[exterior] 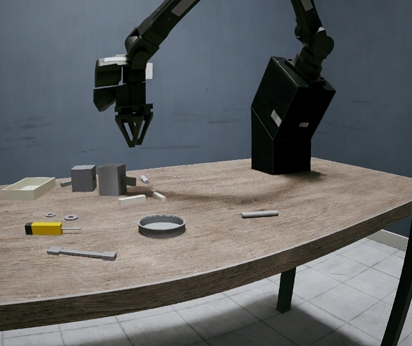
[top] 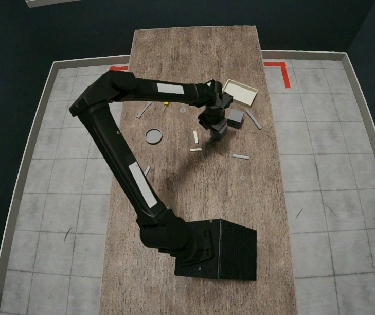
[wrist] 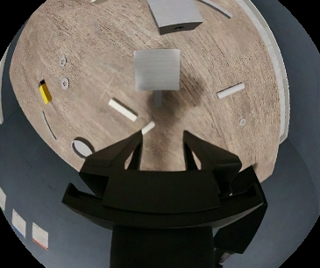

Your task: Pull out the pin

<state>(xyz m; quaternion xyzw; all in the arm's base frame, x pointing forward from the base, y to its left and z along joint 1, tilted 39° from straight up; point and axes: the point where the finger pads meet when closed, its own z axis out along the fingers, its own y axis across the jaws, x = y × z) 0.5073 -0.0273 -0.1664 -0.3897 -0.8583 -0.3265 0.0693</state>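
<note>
Now: the grey pin 9 cm below my hand, 2 cm to the right of it and 2 cm ahead of it. Round my hand: grey ring dish 26 cm to the left, 12 cm below, 8 cm ahead; darker grey block 13 cm to the right, 9 cm below, 9 cm ahead; light grey block 9 cm below, 4 cm to the right, 4 cm ahead.
</note>
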